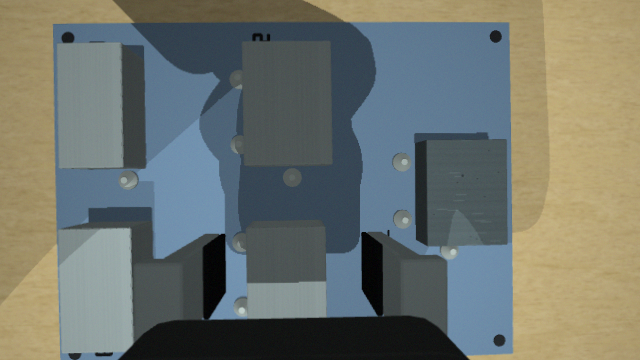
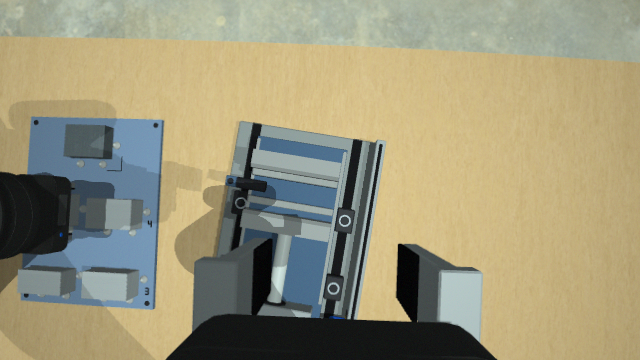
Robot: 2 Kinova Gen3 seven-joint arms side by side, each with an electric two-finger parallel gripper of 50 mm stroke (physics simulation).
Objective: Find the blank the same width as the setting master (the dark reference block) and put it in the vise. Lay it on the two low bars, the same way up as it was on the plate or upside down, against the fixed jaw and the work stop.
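Places are measured from the left arm's base along level axes (x ahead, y right, z down), in millimetres.
Where they show: left gripper, between the fingertips: (image 1: pixel 294 262) (image 2: pixel 64 210); right gripper, between the fingertips: (image 2: pixel 334 268).
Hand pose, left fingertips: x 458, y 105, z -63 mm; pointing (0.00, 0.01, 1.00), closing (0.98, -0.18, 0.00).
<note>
Each offset is from my left fingertips to the top centre of the thing. "spot": to the spot under its first point.
The dark setting master @[dz +68, dx +84, dy -38 mm] (image 1: pixel 466 195) (image 2: pixel 85 141) stands on the blue plate @[dz +93, dx -8, dy -21 mm] (image 1: pixel 435 80) (image 2: pixel 135 135). Four light grey blanks stand there too: far middle (image 1: pixel 287 102), near middle (image 1: pixel 286 255) (image 2: pixel 115 215), far left (image 1: pixel 90 105) (image 2: pixel 45 281) and near left (image 1: pixel 95 290) (image 2: pixel 110 283). I cannot tell which matches the master's width. My left gripper (image 1: pixel 294 262) is open above the near middle blank. My right gripper (image 2: pixel 334 268) is open over the near part of the vise @[dz +2, dx +12, dy +259 mm] (image 2: pixel 306 135). The vise's two low bars @[dz +21, dx +97, dy +249 mm] (image 2: pixel 295 177) @[dz +21, dx +65, dy +251 mm] (image 2: pixel 290 204) hold no blank. The work stop @[dz +5, dx +79, dy +204 mm] (image 2: pixel 251 184) is at its left.
Small round pins @[spot: dz +85, dx -7, dy -30 mm] (image 1: pixel 292 177) (image 2: pixel 146 212) stand beside the blocks. The vise's movable jaw @[spot: dz +5, dx +45, dy +286 mm] (image 2: pixel 315 230) sits on its screw @[spot: dz +15, dx -3, dy +257 mm] (image 2: pixel 281 265). Dark clamps (image 2: pixel 344 220) (image 2: pixel 333 287) stand on its right rail. The left arm reaches over the plate. The table edge is at the back.
</note>
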